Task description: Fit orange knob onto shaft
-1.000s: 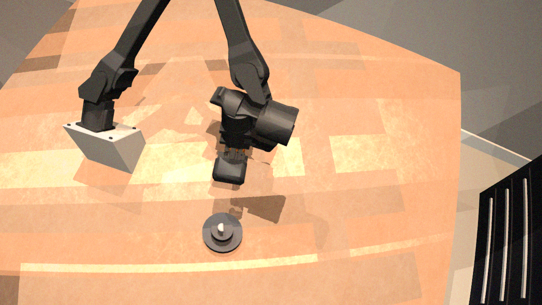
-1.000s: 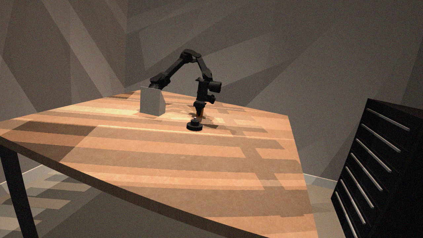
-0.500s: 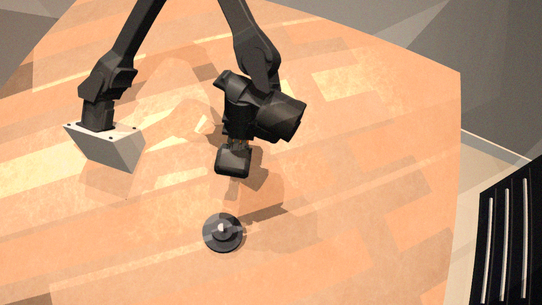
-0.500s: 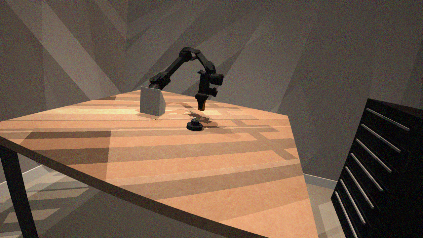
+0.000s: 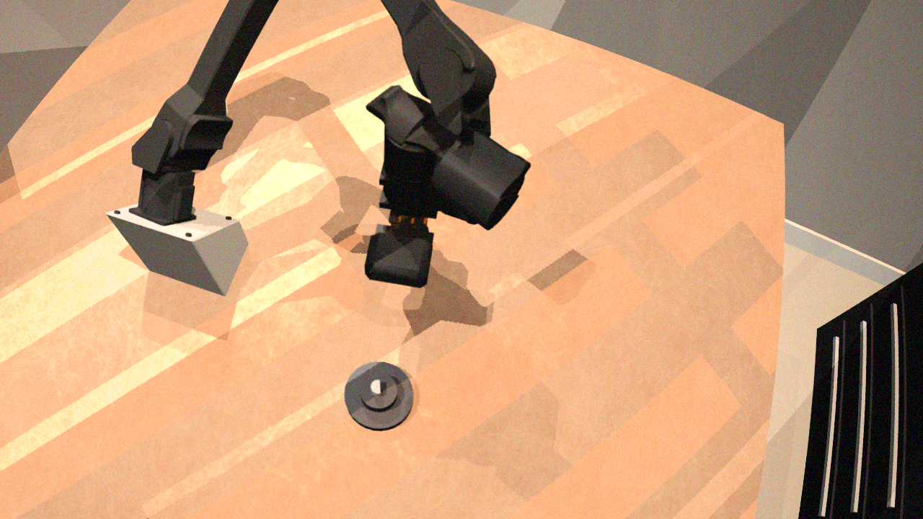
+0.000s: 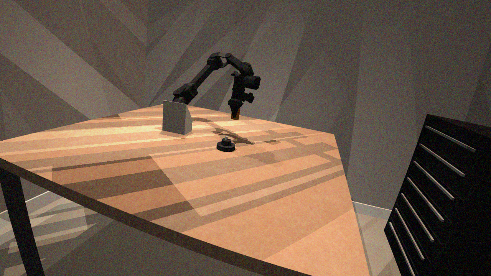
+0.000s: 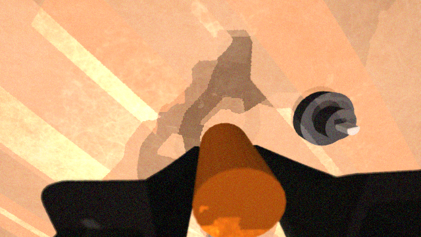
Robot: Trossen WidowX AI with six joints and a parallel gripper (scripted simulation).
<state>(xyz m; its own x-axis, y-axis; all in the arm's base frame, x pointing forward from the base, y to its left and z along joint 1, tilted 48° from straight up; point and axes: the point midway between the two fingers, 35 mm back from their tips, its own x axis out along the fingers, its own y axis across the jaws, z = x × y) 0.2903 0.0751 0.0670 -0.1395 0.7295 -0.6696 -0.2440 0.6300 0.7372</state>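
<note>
Now: gripper tip 3 cm short of the round pedestal, 16 cm to the left of it and 8 cm above it. Also, from my gripper tip: orange knob: 4 cm above.
</note>
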